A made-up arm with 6 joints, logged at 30 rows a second.
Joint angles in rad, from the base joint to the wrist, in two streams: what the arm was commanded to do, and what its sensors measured. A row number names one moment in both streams.
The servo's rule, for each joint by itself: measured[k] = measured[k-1] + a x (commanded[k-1-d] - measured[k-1]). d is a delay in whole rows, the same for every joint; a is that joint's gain. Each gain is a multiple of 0.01, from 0.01 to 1. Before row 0 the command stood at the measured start. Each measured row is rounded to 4 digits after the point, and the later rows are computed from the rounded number. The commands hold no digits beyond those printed.
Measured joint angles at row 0:
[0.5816, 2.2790, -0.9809, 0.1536, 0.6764, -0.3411]
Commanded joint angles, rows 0 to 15:
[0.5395, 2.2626, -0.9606, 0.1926, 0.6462, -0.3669]
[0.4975, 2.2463, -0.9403, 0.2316, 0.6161, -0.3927]
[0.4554, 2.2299, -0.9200, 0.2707, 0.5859, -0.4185]
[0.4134, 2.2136, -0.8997, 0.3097, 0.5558, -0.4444]
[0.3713, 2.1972, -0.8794, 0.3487, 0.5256, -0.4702]
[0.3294, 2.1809, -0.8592, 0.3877, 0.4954, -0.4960]
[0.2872, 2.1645, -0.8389, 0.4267, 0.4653, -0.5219]
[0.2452, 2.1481, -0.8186, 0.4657, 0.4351, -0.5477]
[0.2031, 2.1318, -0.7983, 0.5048, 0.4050, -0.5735]
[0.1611, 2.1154, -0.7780, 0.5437, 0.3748, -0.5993]
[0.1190, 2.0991, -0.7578, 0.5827, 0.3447, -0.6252]
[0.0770, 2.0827, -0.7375, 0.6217, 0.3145, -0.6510]
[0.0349, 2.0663, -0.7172, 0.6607, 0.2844, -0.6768]
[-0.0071, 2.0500, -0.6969, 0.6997, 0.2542, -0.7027]
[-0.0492, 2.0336, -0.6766, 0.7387, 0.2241, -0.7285]
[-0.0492, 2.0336, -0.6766, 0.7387, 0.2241, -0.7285]
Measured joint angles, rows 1 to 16:
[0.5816, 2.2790, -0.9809, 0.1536, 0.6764, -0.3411]
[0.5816, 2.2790, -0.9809, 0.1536, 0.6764, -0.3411]
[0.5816, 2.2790, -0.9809, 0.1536, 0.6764, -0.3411]
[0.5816, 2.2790, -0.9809, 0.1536, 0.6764, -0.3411]
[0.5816, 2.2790, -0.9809, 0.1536, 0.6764, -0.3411]
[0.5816, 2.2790, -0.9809, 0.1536, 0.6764, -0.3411]
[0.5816, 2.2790, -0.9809, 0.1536, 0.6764, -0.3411]
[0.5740, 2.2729, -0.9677, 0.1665, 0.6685, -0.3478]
[0.5602, 2.2631, -0.9499, 0.1880, 0.6549, -0.3595]
[0.5413, 2.2508, -0.9305, 0.2153, 0.6370, -0.3748]
[0.5183, 2.2370, -0.9105, 0.2465, 0.6159, -0.3929]
[0.4918, 2.2223, -0.8903, 0.2802, 0.5924, -0.4130]
[0.4626, 2.2070, -0.8701, 0.3157, 0.5672, -0.4346]
[0.4310, 2.1913, -0.8498, 0.3523, 0.5407, -0.4573]
[0.3976, 2.1753, -0.8295, 0.3897, 0.5132, -0.4808]
[0.3626, 2.1592, -0.8092, 0.4277, 0.4851, -0.5049]
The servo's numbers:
d 7
a 0.18 0.37 0.65 0.33 0.26 0.26

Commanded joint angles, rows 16 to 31:
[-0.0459, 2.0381, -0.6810, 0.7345, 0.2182, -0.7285]
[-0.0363, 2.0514, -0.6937, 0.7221, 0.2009, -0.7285]
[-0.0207, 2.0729, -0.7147, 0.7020, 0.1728, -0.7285]
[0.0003, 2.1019, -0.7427, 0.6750, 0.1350, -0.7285]
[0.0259, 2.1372, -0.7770, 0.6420, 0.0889, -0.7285]
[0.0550, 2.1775, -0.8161, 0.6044, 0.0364, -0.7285]
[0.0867, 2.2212, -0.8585, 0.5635, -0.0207, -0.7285]
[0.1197, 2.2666, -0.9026, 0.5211, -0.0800, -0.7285]
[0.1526, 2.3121, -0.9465, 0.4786, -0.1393, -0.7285]
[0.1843, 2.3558, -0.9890, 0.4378, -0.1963, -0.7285]
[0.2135, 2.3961, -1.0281, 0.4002, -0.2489, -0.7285]
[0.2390, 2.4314, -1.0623, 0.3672, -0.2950, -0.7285]
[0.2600, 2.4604, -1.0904, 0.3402, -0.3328, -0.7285]
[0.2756, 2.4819, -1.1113, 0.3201, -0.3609, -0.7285]
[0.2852, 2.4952, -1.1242, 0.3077, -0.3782, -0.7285]
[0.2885, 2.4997, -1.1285, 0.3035, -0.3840, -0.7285]
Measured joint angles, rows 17 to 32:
[0.3263, 2.1430, -0.7889, 0.4660, 0.4564, -0.5294]
[0.2890, 2.1268, -0.7687, 0.5045, 0.4274, -0.5543]
[0.2508, 2.1105, -0.7484, 0.5432, 0.3980, -0.5794]
[0.2119, 2.0941, -0.7281, 0.5820, 0.3685, -0.6047]
[0.1725, 2.0778, -0.7078, 0.6208, 0.3388, -0.6302]
[0.1326, 2.0614, -0.6875, 0.6597, 0.3090, -0.6558]
[0.0999, 2.0511, -0.6804, 0.6858, 0.2869, -0.6747]
[0.0737, 2.0463, -0.6808, 0.7019, 0.2690, -0.6887]
[0.0539, 2.0482, -0.6892, 0.7086, 0.2513, -0.6990]
[0.0405, 2.0573, -0.7058, 0.7064, 0.2309, -0.7067]
[0.0333, 2.0738, -0.7298, 0.6960, 0.2060, -0.7124]
[0.0320, 2.0973, -0.7605, 0.6782, 0.1756, -0.7166]
[0.0361, 2.1270, -0.7966, 0.6538, 0.1394, -0.7197]
[0.0452, 2.1619, -0.8368, 0.6240, 0.0978, -0.7220]
[0.0586, 2.2006, -0.8796, 0.5900, 0.0516, -0.7237]
[0.0755, 2.2419, -0.9231, 0.5532, 0.0020, -0.7249]

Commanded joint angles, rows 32 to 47:
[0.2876, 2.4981, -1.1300, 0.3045, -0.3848, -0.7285]
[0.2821, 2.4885, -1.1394, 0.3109, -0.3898, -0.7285]
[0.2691, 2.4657, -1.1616, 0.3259, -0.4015, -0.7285]
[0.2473, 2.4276, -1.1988, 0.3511, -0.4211, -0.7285]
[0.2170, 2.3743, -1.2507, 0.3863, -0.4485, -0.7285]
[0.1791, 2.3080, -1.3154, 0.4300, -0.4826, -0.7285]
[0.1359, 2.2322, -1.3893, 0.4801, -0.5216, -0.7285]
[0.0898, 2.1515, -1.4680, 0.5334, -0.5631, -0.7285]
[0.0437, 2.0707, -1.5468, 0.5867, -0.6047, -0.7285]
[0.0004, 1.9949, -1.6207, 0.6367, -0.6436, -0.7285]
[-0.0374, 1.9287, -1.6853, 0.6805, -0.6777, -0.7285]
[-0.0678, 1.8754, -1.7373, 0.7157, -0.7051, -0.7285]
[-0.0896, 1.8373, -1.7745, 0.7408, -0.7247, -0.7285]
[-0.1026, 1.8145, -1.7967, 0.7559, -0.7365, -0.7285]
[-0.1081, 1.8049, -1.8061, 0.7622, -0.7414, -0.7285]
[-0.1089, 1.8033, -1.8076, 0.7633, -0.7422, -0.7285]
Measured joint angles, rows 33 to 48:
[0.0951, 2.2840, -0.9659, 0.5151, -0.0496, -0.7258]
[0.1164, 2.3255, -1.0063, 0.4772, -0.1014, -0.7265]
[0.1385, 2.3647, -1.0427, 0.4409, -0.1517, -0.7270]
[0.1604, 2.4001, -1.0737, 0.4077, -0.1988, -0.7274]
[0.1811, 2.4304, -1.0981, 0.3788, -0.2409, -0.7277]
[0.1998, 2.4544, -1.1151, 0.3553, -0.2766, -0.7279]
[0.2158, 2.4712, -1.1238, 0.3382, -0.3045, -0.7281]
[0.2287, 2.4812, -1.1278, 0.3271, -0.3254, -0.7282]
[0.2383, 2.4839, -1.1353, 0.3218, -0.3421, -0.7283]
[0.2438, 2.4772, -1.1524, 0.3232, -0.3575, -0.7284]
[0.2444, 2.4588, -1.1826, 0.3324, -0.3740, -0.7284]
[0.2395, 2.4275, -1.2269, 0.3502, -0.3934, -0.7284]
[0.2286, 2.3833, -1.2844, 0.3765, -0.4166, -0.7284]
[0.2119, 2.3274, -1.3526, 0.4107, -0.4439, -0.7284]
[0.1899, 2.2623, -1.4276, 0.4512, -0.4749, -0.7284]
[0.1636, 2.1914, -1.5051, 0.4959, -0.5086, -0.7284]

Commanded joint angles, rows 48 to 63:
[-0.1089, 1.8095, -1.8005, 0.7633, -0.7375, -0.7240]
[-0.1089, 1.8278, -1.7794, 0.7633, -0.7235, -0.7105]
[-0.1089, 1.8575, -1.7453, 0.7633, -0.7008, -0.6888]
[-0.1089, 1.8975, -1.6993, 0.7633, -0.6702, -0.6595]
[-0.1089, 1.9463, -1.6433, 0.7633, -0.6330, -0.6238]
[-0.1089, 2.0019, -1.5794, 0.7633, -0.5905, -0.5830]
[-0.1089, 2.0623, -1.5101, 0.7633, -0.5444, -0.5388]
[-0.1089, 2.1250, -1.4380, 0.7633, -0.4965, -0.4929]
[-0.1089, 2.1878, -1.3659, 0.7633, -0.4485, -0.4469]
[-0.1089, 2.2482, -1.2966, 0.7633, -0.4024, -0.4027]
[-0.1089, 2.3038, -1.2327, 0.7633, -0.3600, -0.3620]
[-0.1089, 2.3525, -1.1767, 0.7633, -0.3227, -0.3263]
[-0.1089, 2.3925, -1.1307, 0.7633, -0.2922, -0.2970]
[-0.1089, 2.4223, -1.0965, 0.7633, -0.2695, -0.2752]
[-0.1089, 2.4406, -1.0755, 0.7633, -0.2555, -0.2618]
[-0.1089, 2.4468, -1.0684, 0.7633, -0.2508, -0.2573]
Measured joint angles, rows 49 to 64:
[0.1342, 2.1187, -1.5802, 0.5424, -0.5437, -0.7284]
[0.1033, 2.0484, -1.6485, 0.5880, -0.5785, -0.7284]
[0.0725, 1.9844, -1.7062, 0.6301, -0.6114, -0.7284]
[0.0433, 1.9300, -1.7506, 0.6666, -0.6409, -0.7284]
[0.0170, 1.8873, -1.7806, 0.6961, -0.6658, -0.7284]
[-0.0055, 1.8568, -1.7972, 0.7179, -0.6855, -0.7284]
[-0.0241, 1.8370, -1.8040, 0.7329, -0.7002, -0.7284]
[-0.0394, 1.8268, -1.8017, 0.7429, -0.7099, -0.7273]
[-0.0519, 1.8272, -1.7872, 0.7496, -0.7134, -0.7229]
[-0.0622, 1.8384, -1.7600, 0.7541, -0.7101, -0.7140]
[-0.0706, 1.8603, -1.7205, 0.7571, -0.6997, -0.6998]
[-0.0775, 1.8921, -1.6703, 0.7591, -0.6824, -0.6800]
[-0.0832, 1.9327, -1.6112, 0.7605, -0.6585, -0.6548]
[-0.0878, 1.9807, -1.5455, 0.7614, -0.6288, -0.6246]
[-0.0916, 2.0341, -1.4756, 0.7620, -0.5944, -0.5904]
[-0.0947, 2.0910, -1.4043, 0.7624, -0.5565, -0.5531]

